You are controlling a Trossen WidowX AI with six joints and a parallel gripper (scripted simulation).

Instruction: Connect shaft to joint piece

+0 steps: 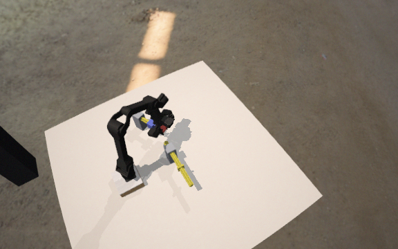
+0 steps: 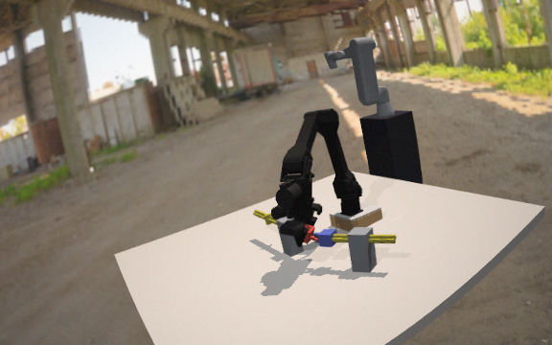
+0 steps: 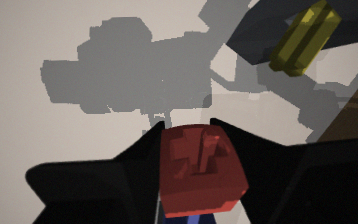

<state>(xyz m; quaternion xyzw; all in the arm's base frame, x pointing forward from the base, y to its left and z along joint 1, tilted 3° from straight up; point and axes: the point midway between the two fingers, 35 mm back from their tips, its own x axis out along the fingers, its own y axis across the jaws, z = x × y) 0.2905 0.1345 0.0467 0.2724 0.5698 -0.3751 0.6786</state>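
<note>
The red square joint piece is 30 mm above my gripper tip, 20 mm to the left of it and 10 mm behind it.
</note>
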